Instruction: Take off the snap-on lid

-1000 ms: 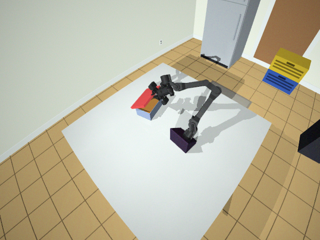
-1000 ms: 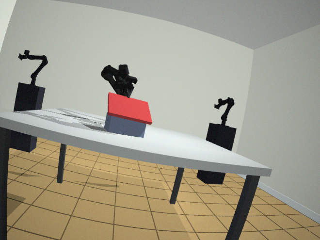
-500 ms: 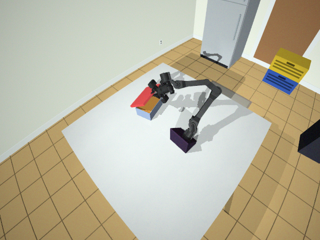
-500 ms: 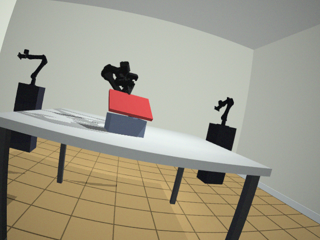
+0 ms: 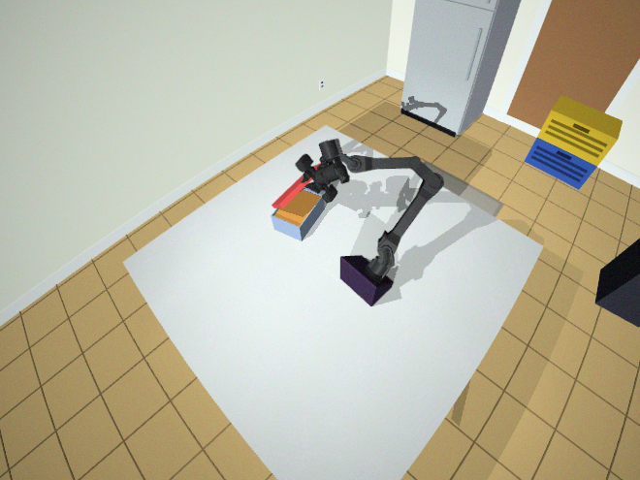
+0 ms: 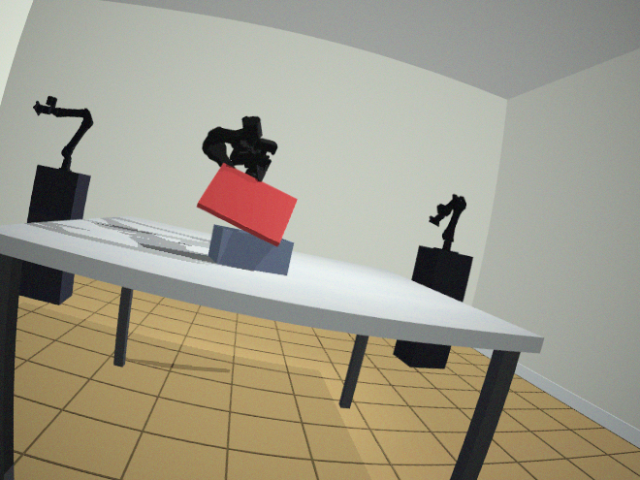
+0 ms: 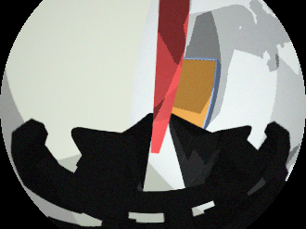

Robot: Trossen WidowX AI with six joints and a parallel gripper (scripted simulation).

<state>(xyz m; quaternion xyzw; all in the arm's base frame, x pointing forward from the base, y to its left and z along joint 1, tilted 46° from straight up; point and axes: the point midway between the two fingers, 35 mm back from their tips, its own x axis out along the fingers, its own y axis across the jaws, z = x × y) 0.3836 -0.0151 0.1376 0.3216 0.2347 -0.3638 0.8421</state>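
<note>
My gripper tip is 60 mm short of the red lid, 20 mm to the left of it and 50 mm above it. Also, from my gripper tip: blue-grey storage box 40 mm ahead, 10 mm to the left, 180 mm below.
</note>
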